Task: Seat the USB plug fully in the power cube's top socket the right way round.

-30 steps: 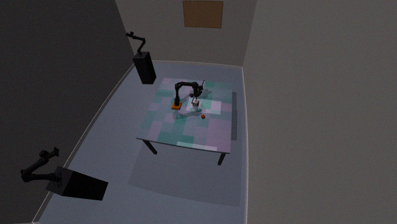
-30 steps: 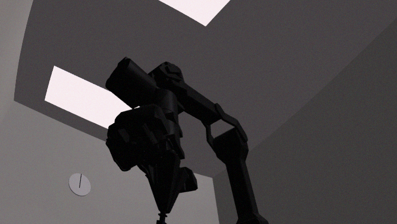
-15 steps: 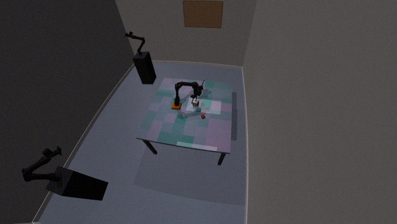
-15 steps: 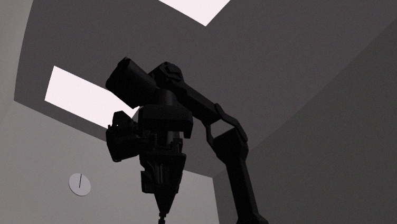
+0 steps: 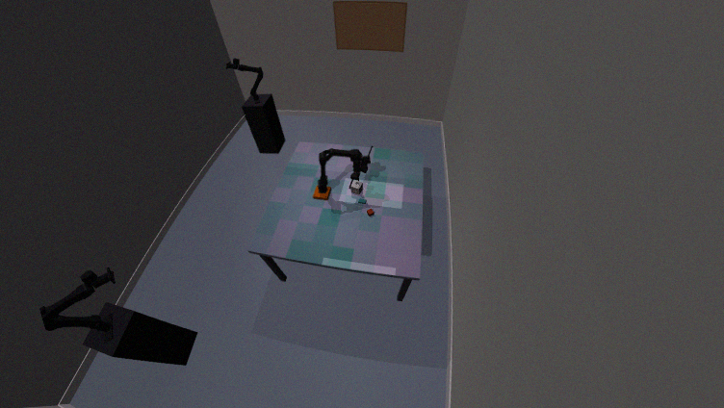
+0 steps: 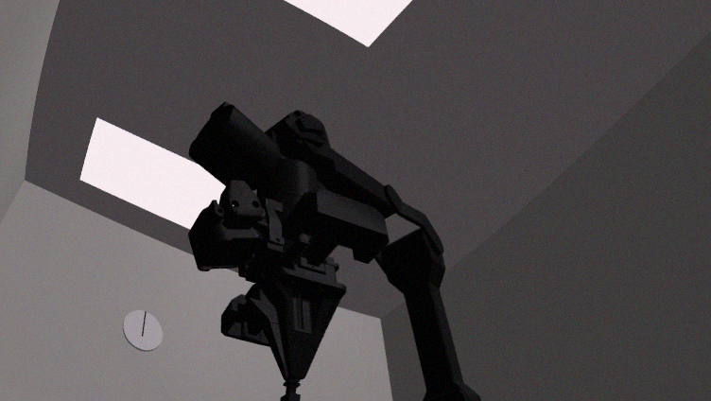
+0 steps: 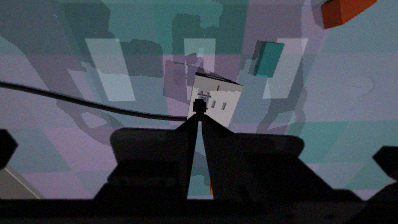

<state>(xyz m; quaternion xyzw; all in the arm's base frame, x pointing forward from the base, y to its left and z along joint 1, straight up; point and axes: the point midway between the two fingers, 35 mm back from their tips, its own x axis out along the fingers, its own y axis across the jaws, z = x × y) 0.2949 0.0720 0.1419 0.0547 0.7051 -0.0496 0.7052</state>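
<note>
Now: gripper tip 20 mm above the dark USB plug. The rest, counted from my gripper tip: red block: 130 mm ahead, 260 mm to the right, 120 mm below; teal block: 50 mm ahead, 150 mm to the right, 130 mm below.
</note>
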